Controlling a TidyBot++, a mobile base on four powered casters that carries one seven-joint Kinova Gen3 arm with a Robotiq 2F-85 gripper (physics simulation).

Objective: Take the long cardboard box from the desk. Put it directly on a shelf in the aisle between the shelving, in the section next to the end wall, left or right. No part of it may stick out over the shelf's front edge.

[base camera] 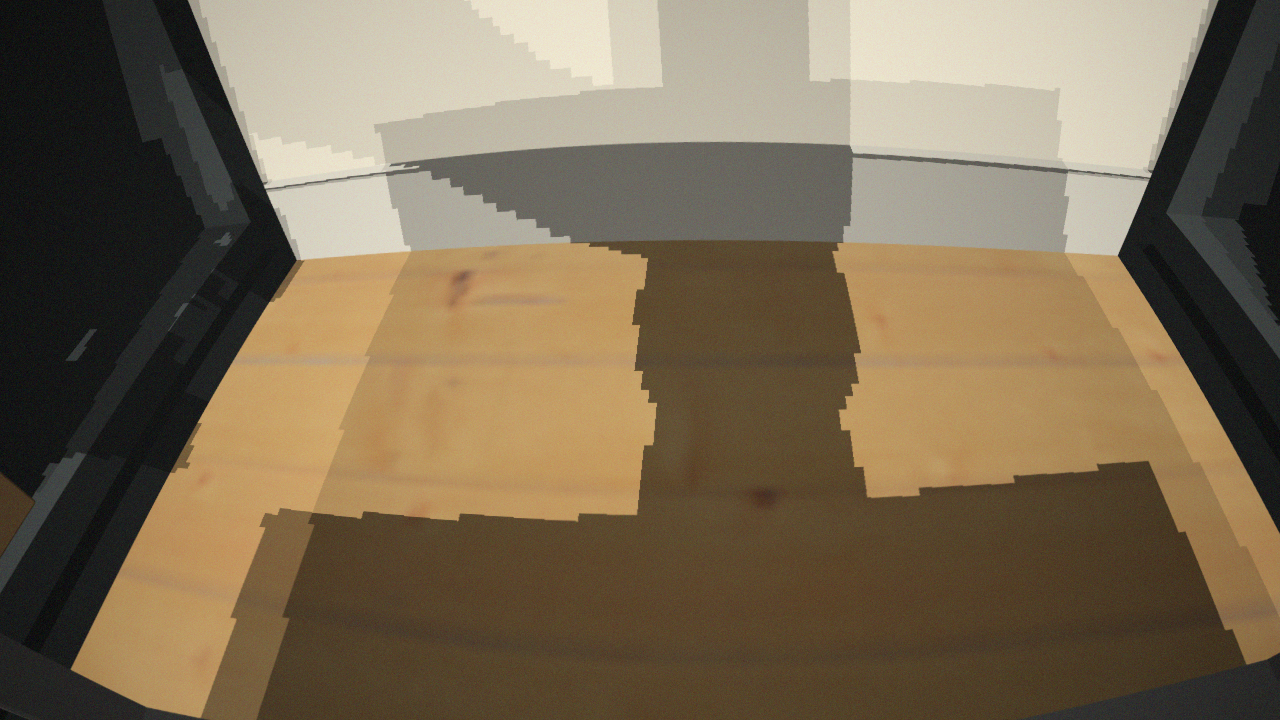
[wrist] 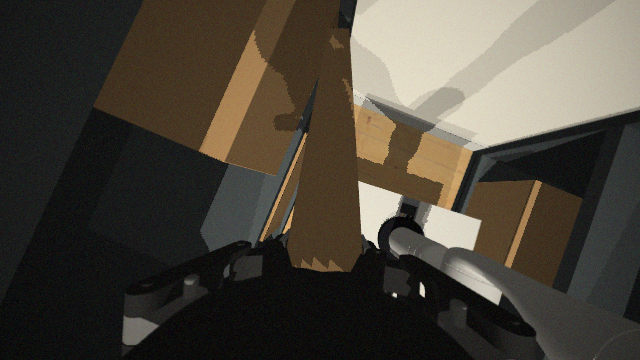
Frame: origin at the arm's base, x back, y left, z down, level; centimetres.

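Where they show: gripper, fingertip midpoint: (wrist: 324, 242); arm's base at its link origin: (wrist: 402, 240).
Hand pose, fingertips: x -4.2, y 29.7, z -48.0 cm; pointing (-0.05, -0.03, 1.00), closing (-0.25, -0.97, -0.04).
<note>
Each offset is from my fingertips to the top centre of the thing. "spot": to the spot under its first point. Level surfaces: height alone.
The long cardboard box (wrist: 327, 165) is between the fingers of my gripper (wrist: 324, 242), which is shut on its near end. It runs away from the fingers toward the top of the wrist view. Its far part overlaps a big brown carton and a dark shelf post in that view; whether it touches them I cannot tell. The shelving shows at left (base camera: 228, 143) (wrist: 245, 190) and at right (base camera: 1177, 161) (wrist: 612, 155) of the aisle. The end wall (base camera: 939, 44) (wrist: 500, 100) closes the aisle. The gripper and the long box do not show in the base camera view.
The big brown carton @(spot: dy +25.1, dx -12.8, dz +7.4 cm) (wrist: 175, 75) stands at upper left in the wrist view. More cartons @(dy -85.8, dx -8.8, dz +53.1 cm) (wrist: 555, 225) stand in the right shelving. The white robot base (wrist: 452, 222) and a grey arm link (wrist: 475, 270) show below the wooden aisle floor @(dz +87.7 cm) (base camera: 519, 402) (wrist: 372, 132). Shadows cross floor and wall.
</note>
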